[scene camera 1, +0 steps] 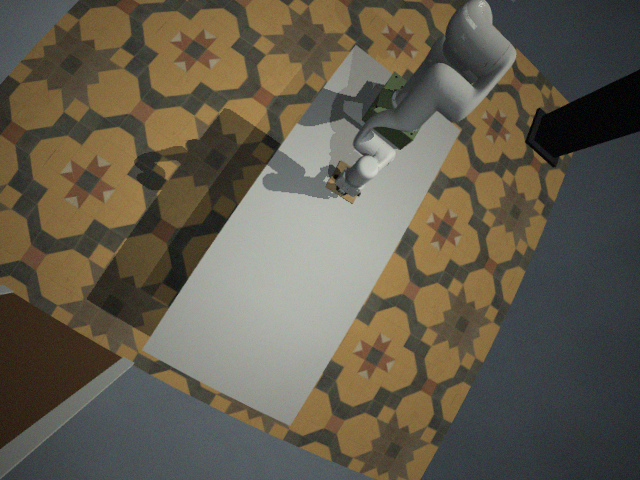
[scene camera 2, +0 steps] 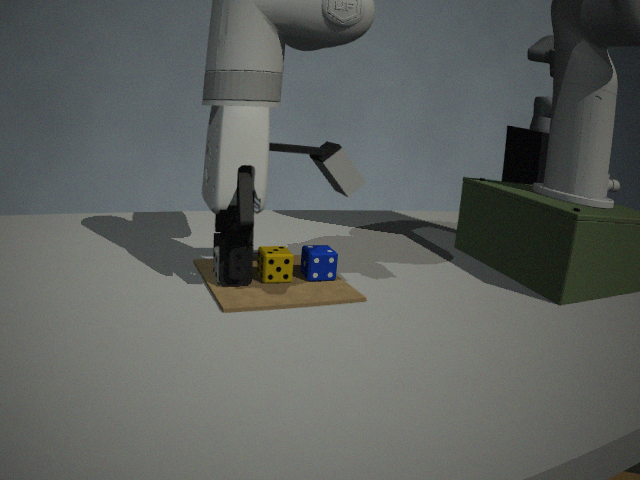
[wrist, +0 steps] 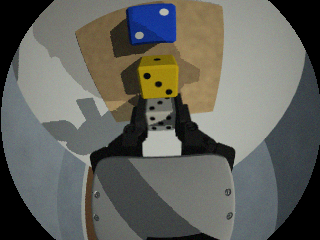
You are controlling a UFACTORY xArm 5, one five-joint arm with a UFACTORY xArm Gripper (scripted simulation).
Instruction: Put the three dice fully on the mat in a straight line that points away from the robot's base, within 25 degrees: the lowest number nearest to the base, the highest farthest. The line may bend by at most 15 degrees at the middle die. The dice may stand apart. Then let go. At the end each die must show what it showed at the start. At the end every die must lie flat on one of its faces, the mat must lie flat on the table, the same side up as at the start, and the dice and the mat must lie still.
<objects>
blue die: scene camera 2; wrist
same spot on blue die: (wrist: 142, 29) = (scene camera 2: 314, 247)
</objects>
